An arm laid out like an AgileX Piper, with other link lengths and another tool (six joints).
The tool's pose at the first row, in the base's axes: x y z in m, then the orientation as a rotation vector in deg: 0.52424, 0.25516, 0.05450, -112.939, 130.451, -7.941
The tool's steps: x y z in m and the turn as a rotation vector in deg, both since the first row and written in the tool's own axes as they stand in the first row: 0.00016, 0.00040, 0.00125, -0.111, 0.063, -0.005; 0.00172, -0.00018, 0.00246, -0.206, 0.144, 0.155; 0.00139, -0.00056, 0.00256, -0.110, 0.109, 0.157; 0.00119, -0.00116, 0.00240, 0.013, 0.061, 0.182; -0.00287, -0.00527, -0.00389, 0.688, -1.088, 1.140; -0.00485, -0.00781, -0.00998, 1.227, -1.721, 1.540; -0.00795, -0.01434, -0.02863, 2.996, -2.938, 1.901; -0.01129, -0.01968, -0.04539, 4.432, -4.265, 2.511; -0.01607, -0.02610, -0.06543, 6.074, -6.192, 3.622; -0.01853, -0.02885, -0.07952, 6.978, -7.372, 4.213; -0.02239, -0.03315, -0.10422, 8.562, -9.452, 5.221; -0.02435, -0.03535, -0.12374, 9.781, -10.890, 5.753; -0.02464, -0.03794, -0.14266, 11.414, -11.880, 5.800; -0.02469, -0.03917, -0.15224, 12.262, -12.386, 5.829; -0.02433, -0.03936, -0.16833, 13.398, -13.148, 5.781
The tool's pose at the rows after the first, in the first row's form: 0.52402, 0.25508, 0.05320, -113.022, 130.542, -7.882; 0.52456, 0.25347, 0.05204, -112.912, 130.793, -7.843; 0.52499, 0.25374, 0.05201, -112.850, 130.724, -7.914; 0.52558, 0.25385, 0.05226, -112.743, 130.655, -8.000; 0.52919, 0.25719, 0.05925, -110.871, 130.505, -7.490; 0.53101, 0.25870, 0.06572, -109.913, 130.209, -7.408; 0.53493, 0.26057, 0.08524, -108.201, 128.872, -8.088; 0.53801, 0.26288, 0.10273, -106.327, 127.858, -8.262; 0.54185, 0.26641, 0.12367, -103.576, 126.797, -8.014; 0.54269, 0.26825, 0.13809, -102.051, 126.108, -7.766; 0.54360, 0.27112, 0.16328, -99.419, 124.846, -7.328; 0.54299, 0.27248, 0.18296, -97.738, 123.754, -7.172; 0.54262, 0.27213, 0.20206, -96.573, 122.312, -7.904; 0.54234, 0.27187, 0.21171, -95.964, 121.571, -8.285; 0.53998, 0.27127, 0.22762, -95.213, 120.455, -8.718
